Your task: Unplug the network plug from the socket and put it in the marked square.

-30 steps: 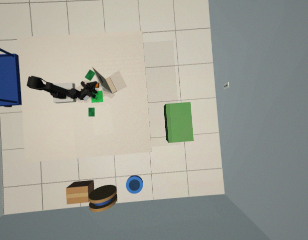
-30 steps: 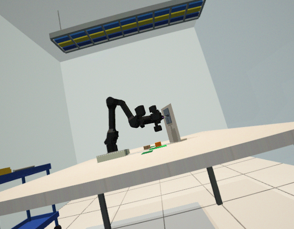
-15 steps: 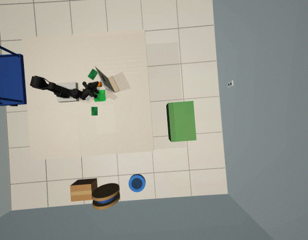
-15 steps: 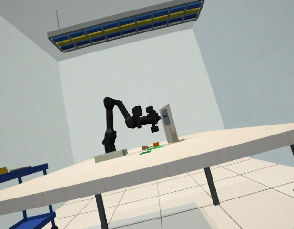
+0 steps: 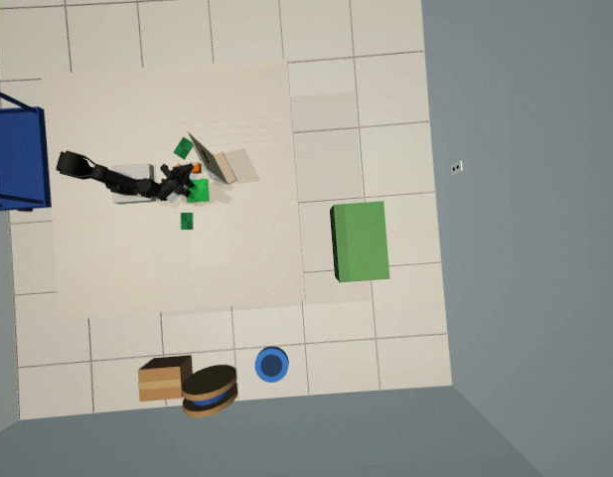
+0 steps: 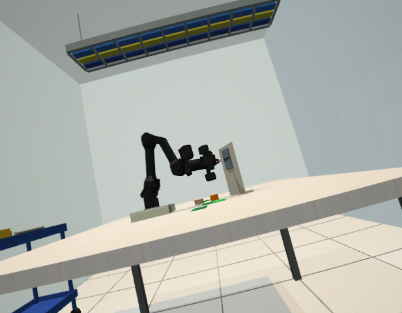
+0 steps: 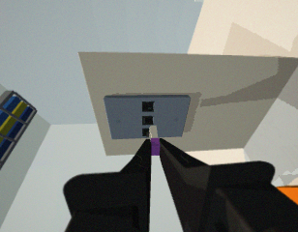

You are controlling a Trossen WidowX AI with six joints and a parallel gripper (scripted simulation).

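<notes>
Right now the bright green marked square is 20 cm below my gripper tip, 7 cm to the right of it and 7 cm behind it. Round my gripper tip: network plug (1 cm ahead); then orange block (19 cm below, 7 cm behind, 4 cm to the left); then upright panel (7 cm below, 6 cm ahead, 4 cm to the left).
</notes>
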